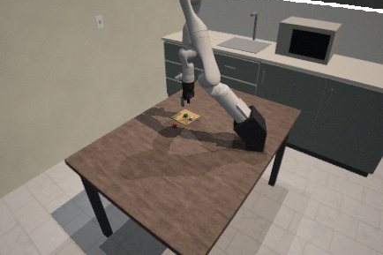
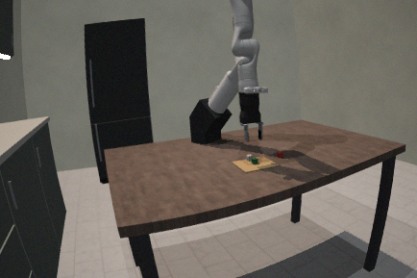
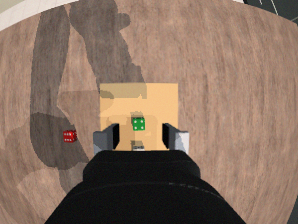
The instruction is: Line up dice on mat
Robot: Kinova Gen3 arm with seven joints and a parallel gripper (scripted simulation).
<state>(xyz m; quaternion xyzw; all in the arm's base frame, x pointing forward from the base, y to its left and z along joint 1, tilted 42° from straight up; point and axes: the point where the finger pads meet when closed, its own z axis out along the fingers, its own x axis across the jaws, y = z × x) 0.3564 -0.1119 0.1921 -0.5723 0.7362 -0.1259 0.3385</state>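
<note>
Now: the red die 13 cm to the left of my hand and 10 cm below it. Also, from my hand: green die: 10 cm below; white die: 5 cm behind, 1 cm to the left, 10 cm below; tan mat: 11 cm below.
</note>
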